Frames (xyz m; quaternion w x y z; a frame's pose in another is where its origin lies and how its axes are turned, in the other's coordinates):
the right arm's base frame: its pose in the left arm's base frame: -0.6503 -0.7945 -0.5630 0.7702 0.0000 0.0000 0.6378
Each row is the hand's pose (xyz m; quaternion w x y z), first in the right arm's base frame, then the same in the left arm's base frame.
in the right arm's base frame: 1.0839 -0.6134 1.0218 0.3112 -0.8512 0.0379 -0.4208
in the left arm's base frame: 0.1544 0.1560 0.4588 0.5081 -0.6798 -0.5137 -0.1256
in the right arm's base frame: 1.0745 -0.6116 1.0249 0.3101 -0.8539 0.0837 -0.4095
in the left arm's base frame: 0.1509 0.1471 0.4619 0.5000 -0.7111 -0.4802 -0.1176
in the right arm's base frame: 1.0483 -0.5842 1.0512 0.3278 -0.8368 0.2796 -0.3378
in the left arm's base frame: 0.1191 0.1265 0.4882 0.4679 -0.8228 -0.3184 -0.0511
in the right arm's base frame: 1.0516 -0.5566 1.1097 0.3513 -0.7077 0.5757 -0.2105
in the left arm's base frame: 0.0926 0.1349 0.5467 0.4048 -0.9123 -0.0080 0.0619
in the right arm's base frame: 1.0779 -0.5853 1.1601 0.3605 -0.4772 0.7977 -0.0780
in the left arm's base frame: 0.1257 0.1554 0.5971 0.3274 -0.8763 0.3100 0.1698
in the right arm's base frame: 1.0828 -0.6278 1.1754 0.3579 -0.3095 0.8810 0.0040
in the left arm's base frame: 0.1684 0.1523 0.6124 0.2731 -0.8003 0.4811 0.2313
